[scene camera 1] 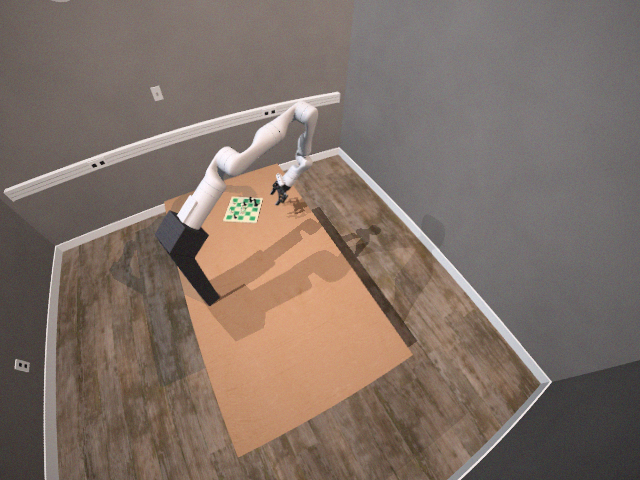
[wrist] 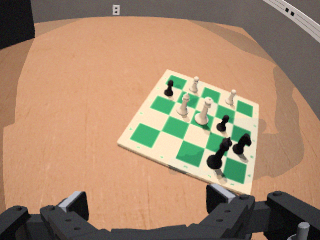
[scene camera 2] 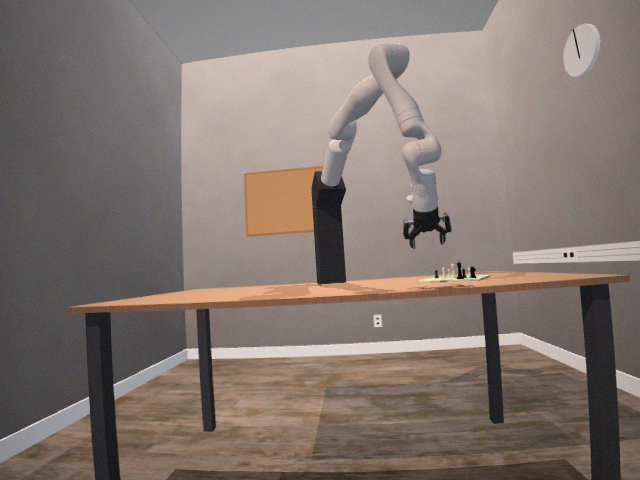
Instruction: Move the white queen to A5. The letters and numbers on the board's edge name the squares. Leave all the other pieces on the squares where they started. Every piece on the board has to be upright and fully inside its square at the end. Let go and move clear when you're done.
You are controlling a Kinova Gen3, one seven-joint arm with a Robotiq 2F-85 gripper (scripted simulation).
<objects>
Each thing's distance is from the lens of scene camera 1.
cream chessboard (scene camera 1: 250, 215): 171 cm
</objects>
